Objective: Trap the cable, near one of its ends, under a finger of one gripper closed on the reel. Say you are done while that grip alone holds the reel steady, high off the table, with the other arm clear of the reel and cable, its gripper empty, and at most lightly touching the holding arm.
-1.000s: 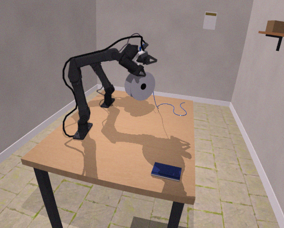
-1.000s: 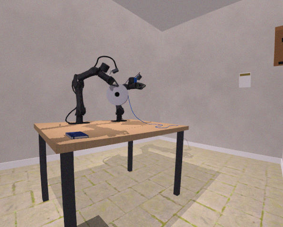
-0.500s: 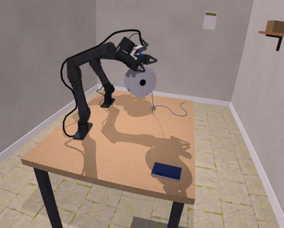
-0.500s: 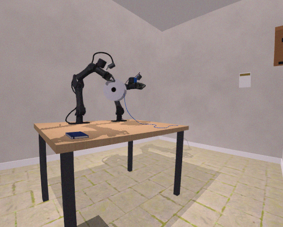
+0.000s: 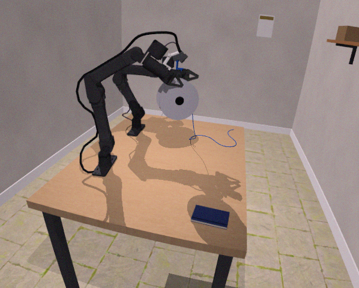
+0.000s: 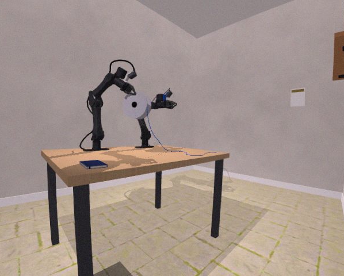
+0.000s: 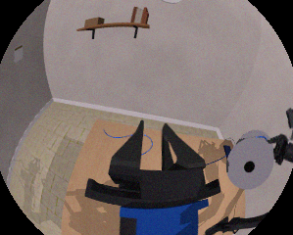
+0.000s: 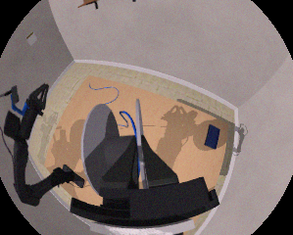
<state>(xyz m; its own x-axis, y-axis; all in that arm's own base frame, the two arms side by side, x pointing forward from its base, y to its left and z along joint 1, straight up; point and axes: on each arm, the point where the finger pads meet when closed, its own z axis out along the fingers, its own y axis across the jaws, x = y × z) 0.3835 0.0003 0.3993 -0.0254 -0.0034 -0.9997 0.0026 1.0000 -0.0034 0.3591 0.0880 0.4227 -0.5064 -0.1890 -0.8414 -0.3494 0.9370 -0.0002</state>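
The grey reel lies 2 cm behind my right hand, 3 cm to the left of it and 8 cm below it. From my right hand the other things lie so: blue book: 21 cm ahead, 37 cm to the right, 42 cm below.
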